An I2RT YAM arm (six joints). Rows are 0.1 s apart.
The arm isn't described. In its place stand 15 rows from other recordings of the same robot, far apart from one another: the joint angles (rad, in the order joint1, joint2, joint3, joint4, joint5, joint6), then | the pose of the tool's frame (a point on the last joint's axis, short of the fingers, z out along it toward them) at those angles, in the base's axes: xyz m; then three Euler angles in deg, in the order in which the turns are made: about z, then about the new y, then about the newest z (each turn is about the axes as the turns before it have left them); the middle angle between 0 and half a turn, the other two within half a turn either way.
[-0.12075 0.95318 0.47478 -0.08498 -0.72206 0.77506] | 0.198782 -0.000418 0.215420 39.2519 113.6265 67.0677
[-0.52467 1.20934 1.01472 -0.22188 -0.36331 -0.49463] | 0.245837 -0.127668 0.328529 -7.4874 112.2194 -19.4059
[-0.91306 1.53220 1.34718 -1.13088 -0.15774 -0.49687] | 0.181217 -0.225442 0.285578 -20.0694 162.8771 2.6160
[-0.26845 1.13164 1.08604 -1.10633 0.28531 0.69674] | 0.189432 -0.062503 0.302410 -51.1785 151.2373 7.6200
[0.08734 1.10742 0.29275 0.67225 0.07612 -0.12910] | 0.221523 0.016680 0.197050 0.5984 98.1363 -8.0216
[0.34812 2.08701 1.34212 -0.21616 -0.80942 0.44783] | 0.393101 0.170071 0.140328 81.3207 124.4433 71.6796
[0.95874 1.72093 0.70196 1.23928 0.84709 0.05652] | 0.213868 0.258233 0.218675 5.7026 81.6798 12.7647
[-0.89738 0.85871 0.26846 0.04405 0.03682 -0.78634] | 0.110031 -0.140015 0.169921 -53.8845 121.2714 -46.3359
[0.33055 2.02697 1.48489 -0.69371 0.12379 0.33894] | 0.392136 0.129910 0.172255 -1.7902 159.5835 -0.1087
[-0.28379 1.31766 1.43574 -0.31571 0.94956 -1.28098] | 0.263560 -0.107025 0.438935 -71.1971 96.5622 -82.6431
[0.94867 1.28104 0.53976 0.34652 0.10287 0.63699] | 0.158448 0.214677 0.203243 47.9736 112.4919 34.0470
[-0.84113 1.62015 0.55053 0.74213 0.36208 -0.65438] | 0.193884 -0.235712 0.156626 -69.9966 107.5063 -44.3550
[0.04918 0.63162 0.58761 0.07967 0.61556 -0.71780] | 0.158154 -0.012796 0.322218 -32.4684 88.3320 -39.9468
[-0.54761 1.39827 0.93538 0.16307 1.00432 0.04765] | 0.248721 -0.186859 0.290369 -90.0914 99.1200 -11.8897
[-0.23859 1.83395 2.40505 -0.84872 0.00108 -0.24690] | 0.357335 -0.086951 0.521290 -13.7345 105.9064 -14.1640
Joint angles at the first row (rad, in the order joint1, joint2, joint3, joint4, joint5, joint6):
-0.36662 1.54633 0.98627 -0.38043 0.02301 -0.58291
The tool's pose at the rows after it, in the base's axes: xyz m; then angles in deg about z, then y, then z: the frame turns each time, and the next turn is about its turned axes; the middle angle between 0 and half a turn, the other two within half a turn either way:
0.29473 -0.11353 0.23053 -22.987 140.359 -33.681
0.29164 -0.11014 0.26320 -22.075 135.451 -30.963
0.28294 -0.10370 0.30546 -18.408 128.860 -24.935
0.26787 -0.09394 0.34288 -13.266 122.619 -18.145
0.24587 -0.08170 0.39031 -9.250 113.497 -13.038
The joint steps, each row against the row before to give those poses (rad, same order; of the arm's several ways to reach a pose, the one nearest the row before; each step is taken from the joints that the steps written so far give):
0.00153 -0.04595 0.02598 -0.01070 0.00003 0.02288
0.00610 -0.06287 0.05051 -0.02756 -0.00460 0.03836
0.00464 -0.08122 0.06442 -0.03070 -0.04419 0.06572
0.00460 -0.08439 0.04921 -0.02759 -0.07375 0.07532
0.00610 -0.09356 0.07197 -0.00928 -0.06745 0.07975

